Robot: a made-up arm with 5 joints.
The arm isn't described. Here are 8 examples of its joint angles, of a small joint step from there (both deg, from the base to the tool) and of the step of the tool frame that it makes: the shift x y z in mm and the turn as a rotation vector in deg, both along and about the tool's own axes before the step.
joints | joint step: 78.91 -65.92 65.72 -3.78 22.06 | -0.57 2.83 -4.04 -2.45 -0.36
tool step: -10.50 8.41 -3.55 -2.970 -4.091 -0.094
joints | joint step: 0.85 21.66 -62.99 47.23 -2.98 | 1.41 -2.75 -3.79 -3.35 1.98
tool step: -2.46 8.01 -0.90 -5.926 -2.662 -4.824
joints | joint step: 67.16 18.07 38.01 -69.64 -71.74 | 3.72 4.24 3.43 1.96 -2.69
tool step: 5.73 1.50 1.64 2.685 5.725 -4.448
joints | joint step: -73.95 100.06 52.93 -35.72 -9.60 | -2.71 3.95 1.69 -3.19 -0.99
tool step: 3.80 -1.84 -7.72 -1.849 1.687 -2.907
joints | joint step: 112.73 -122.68 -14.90 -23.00 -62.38 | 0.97 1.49 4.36 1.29 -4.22
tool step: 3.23 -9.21 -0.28 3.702 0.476 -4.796
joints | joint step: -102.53 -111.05 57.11 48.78 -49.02 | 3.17 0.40 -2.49 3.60 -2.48
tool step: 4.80 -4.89 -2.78 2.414 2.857 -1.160
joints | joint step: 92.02 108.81 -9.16 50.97 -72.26 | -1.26 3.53 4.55 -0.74 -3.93
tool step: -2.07 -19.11 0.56 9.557 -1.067 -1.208
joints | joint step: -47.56 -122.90 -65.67 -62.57 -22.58 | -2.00 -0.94 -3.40 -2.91 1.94
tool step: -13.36 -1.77 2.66 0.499 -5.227 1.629
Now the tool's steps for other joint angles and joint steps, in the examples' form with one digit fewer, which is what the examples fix.
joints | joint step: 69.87 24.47 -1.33 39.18 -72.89 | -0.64 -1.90 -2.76 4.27 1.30
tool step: 6.1 4.4 -1.3 -3.28 3.53 -0.66
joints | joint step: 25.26 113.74 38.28 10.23 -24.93 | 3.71 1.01 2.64 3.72 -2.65
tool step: 5.2 3.9 -3.2 0.69 3.64 2.11
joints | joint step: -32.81 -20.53 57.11 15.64 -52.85 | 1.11 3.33 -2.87 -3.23 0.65
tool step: -4.1 6.0 -7.5 -3.08 0.82 1.40
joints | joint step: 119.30 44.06 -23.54 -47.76 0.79 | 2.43 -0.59 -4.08 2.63 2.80
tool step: -4.5 3.6 5.5 0.41 -1.62 3.87
